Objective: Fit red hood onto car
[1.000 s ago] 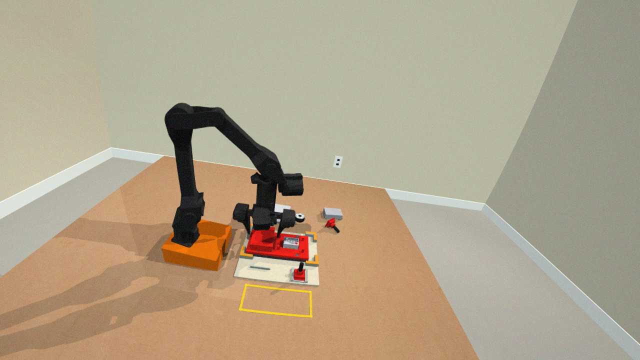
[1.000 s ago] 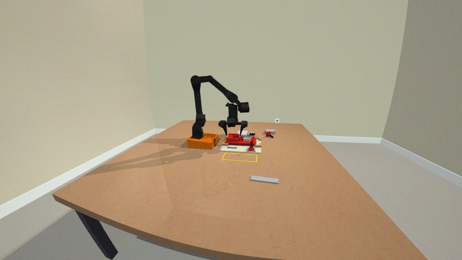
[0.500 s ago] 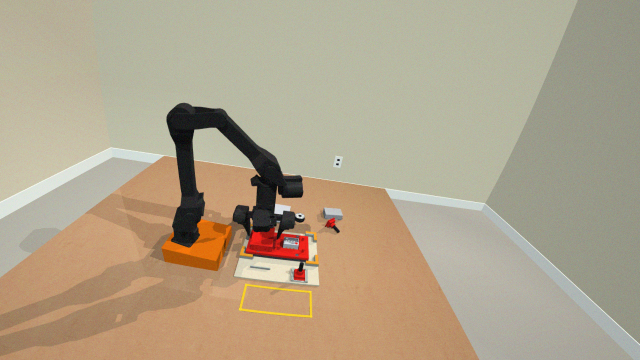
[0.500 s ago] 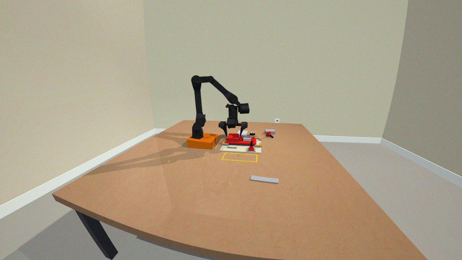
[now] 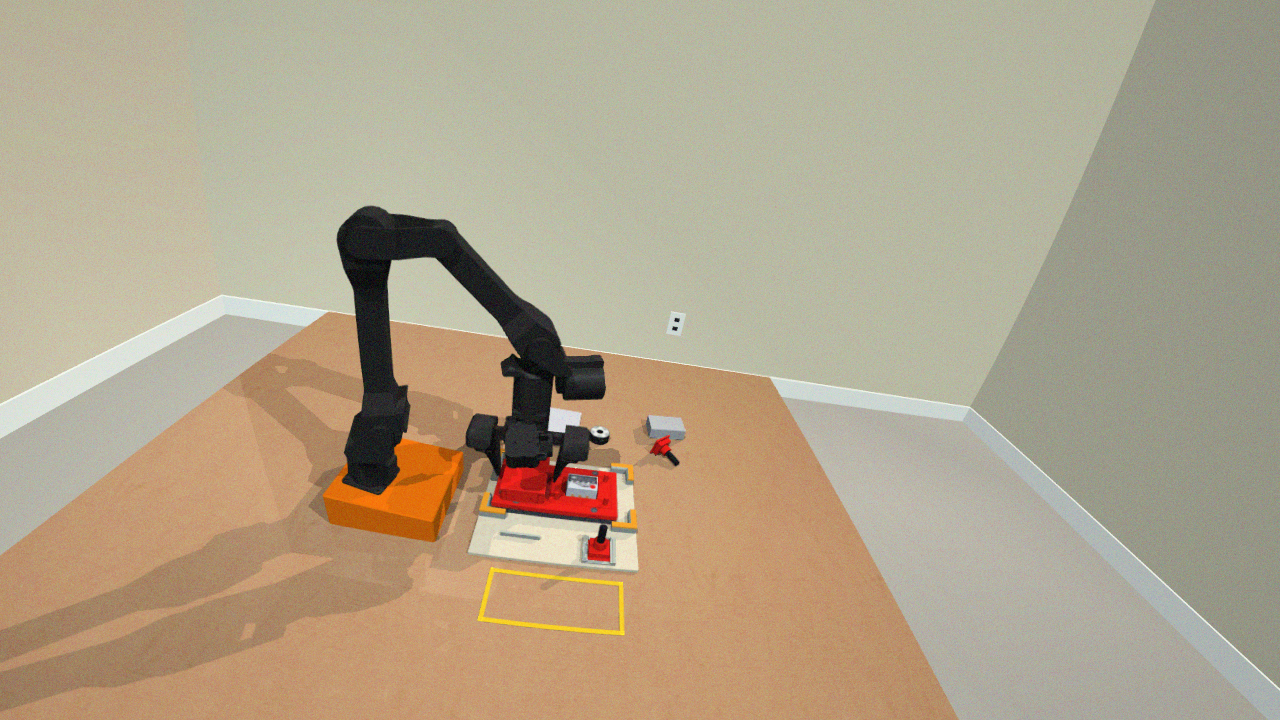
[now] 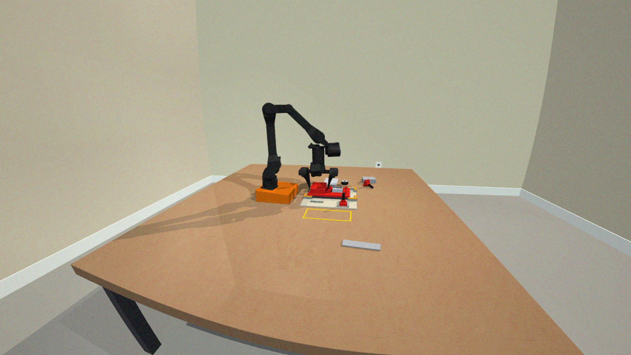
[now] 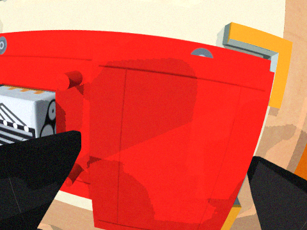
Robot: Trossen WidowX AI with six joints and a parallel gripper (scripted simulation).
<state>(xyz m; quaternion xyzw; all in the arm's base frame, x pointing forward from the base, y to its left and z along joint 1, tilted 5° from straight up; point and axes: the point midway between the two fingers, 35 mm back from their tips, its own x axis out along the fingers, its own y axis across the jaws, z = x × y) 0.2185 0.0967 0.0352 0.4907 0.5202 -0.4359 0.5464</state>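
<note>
Right now the red hood is 10 mm above my gripper tip. Round my gripper tip: black wheel 190 mm to the left, 100 mm ahead, 30 mm below; cream jig 70 mm ahead, 20 mm below, 10 mm to the right; grey engine block 90 mm ahead, 20 mm to the left, 10 mm below.
</note>
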